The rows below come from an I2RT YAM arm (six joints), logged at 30 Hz.
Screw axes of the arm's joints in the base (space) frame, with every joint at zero. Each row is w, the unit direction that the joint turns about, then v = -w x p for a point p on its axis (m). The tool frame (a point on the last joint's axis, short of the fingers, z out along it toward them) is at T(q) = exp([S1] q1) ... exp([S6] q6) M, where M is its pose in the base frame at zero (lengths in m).
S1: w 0 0 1 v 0.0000 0.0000 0.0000
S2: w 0 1 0 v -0.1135 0.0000 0.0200
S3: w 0 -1 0 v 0.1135 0.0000 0.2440
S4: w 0 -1 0 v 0.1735 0.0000 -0.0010
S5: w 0 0 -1 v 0.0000 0.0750 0.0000
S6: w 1 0 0 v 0.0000 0.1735 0.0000
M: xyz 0.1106 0.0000 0.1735 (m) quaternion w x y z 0.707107 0 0.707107 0
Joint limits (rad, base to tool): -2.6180..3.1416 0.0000..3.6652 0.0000..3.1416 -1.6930..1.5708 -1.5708..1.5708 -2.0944..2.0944
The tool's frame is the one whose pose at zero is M.
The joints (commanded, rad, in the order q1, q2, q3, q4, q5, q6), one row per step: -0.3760, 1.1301, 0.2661, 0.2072, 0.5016, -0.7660; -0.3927, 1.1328, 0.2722, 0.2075, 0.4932, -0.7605; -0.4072, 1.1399, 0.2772, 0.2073, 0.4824, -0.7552; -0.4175, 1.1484, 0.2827, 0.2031, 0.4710, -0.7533; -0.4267, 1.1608, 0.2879, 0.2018, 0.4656, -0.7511; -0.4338, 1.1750, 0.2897, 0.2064, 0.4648, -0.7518; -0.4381, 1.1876, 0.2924, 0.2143, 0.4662, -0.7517; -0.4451, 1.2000, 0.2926, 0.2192, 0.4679, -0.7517; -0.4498, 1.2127, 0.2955, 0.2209, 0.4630, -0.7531; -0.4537, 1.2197, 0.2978, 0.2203, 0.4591, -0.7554; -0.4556, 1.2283, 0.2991, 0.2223, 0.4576, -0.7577; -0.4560, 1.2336, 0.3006, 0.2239, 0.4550, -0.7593; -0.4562, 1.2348, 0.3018, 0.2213, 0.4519, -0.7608; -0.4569, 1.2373, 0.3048, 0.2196, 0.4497, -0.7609
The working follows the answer.
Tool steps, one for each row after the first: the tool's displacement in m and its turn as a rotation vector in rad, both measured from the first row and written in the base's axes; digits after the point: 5 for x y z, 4 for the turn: -0.00001, -0.00325, 0.00122, 0.0059, -0.0092, -0.0130; 0.00006, -0.00602, 0.00128, 0.0153, -0.0134, -0.0218; 0.00041, -0.00801, 0.00088, 0.0254, -0.0108, -0.0242; 0.00090, -0.01007, -0.00003, 0.0329, -0.0059, -0.0305; 0.00119, -0.01175, -0.00172, 0.0361, 0.0014, -0.0367; 0.00202, -0.01315, -0.00260, 0.0362, 0.0034, -0.0422; 0.00187, -0.01471, -0.00440, 0.0382, 0.0103, -0.0506; 0.00245, -0.01589, -0.00585, 0.0438, 0.0174, -0.0508; 0.00271, -0.01676, -0.00660, 0.0472, 0.0228, -0.0505; 0.00309, -0.01733, -0.00770, 0.0493, 0.0288, -0.0501; 0.00361, -0.01759, -0.00817, 0.0510, 0.0313, -0.0476; 0.00378, -0.01760, -0.00831, 0.0532, 0.0339, -0.0446; 0.00431, -0.01795, -0.00811, 0.0550, 0.0345, -0.0435
Tool pose at each row, in the base's axes (x y z in m, rotation vector in rad; rounded; the steps above come from the unrounded poses): 0.17550, -0.08769, 0.14069, -0.1670, 2.3931, -1.1456; 0.17549, -0.09094, 0.14191, -0.1442, 2.3926, -1.1426; 0.17557, -0.09371, 0.14197, -0.1282, 2.3969, -1.1343; 0.17591, -0.09570, 0.14157, -0.1235, 2.4052, -1.1235; 0.17640, -0.09776, 0.14066, -0.1165, 2.4154, -1.1181; 0.17669, -0.09944, 0.13897, -0.1125, 2.4256, -1.1181; 0.17753, -0.10083, 0.13809, -0.1071, 2.4293, -1.1208; 0.17737, -0.10240, 0.13629, -0.1006, 2.4392, -1.1232; 0.17795, -0.10357, 0.13484, -0.1027, 2.4484, -1.1177; 0.17821, -0.10445, 0.13409, -0.1051, 2.4549, -1.1142; 0.17859, -0.10502, 0.13299, -0.1086, 2.4611, -1.1124; 0.17912, -0.10528, 0.13252, -0.1125, 2.4633, -1.1095; 0.17928, -0.10529, 0.13238, -0.1169, 2.4658, -1.1059; 0.17982, -0.10564, 0.13257, -0.1179, 2.4668, -1.1033

